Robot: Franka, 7 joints.
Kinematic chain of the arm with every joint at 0, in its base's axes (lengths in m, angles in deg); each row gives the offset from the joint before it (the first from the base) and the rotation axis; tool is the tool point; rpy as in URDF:
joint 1: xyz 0 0 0.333 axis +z
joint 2: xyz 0 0 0 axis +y
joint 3: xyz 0 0 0.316 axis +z
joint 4: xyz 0.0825 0 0 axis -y
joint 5: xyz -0.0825 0 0.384 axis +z
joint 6: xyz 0 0 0 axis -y
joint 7: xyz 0.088 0 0 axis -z
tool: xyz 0 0 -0.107 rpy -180 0 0
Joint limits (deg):
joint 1: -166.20..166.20
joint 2: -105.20..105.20
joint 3: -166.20..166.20
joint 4: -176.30..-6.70
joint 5: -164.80..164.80
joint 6: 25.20..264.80
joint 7: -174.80..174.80
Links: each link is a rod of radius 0.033 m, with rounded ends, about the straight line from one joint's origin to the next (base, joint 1, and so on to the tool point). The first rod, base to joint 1, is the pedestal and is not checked.
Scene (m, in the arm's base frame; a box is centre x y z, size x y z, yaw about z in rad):
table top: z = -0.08
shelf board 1: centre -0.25 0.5 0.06 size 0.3 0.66 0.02 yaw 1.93
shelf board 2: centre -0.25 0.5 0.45 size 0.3 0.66 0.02 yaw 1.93
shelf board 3: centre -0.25 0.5 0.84 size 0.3 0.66 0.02 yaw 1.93
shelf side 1: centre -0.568 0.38 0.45 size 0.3 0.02 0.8 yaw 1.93
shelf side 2: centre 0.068 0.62 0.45 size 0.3 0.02 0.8 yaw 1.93
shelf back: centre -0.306 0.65 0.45 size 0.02 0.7 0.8 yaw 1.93
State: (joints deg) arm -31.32 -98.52 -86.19 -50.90 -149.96 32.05 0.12
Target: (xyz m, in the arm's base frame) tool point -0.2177 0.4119 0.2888
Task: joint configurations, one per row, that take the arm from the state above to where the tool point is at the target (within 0.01 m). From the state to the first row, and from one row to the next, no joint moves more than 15 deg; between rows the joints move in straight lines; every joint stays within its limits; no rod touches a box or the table.
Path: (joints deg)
1: -18.99 -90.80 -76.57 -64.25 -146.63 33.87 -2.77
2: -6.67 -83.07 -66.95 -77.61 -143.29 35.68 -5.66
3: 5.66 -75.35 -57.33 -90.96 -139.96 37.50 -8.55
4: 17.99 -67.62 -47.71 -104.32 -136.62 39.32 -11.44
5: 30.32 -59.90 -38.09 -117.67 -133.29 41.14 -14.33
6: 42.64 -52.17 -28.47 -131.02 -129.95 42.95 -17.22
7: 54.97 -44.45 -18.84 -144.38 -126.62 44.77 -20.11
8: 66.14 -33.68 -5.01 -152.36 -131.23 45.87 -15.05
9: 77.32 -22.91 8.83 -160.34 -135.85 46.98 -9.99
10: 88.49 -12.15 22.67 -168.32 -140.47 48.08 -4.94
11: 99.66 -1.38 36.50 -176.30 -145.08 49.18 0.12
12: 96.08 4.13 32.98 -164.46 -154.94 60.25 0.12
13: 92.49 9.64 29.46 -152.61 -164.80 71.32 0.12

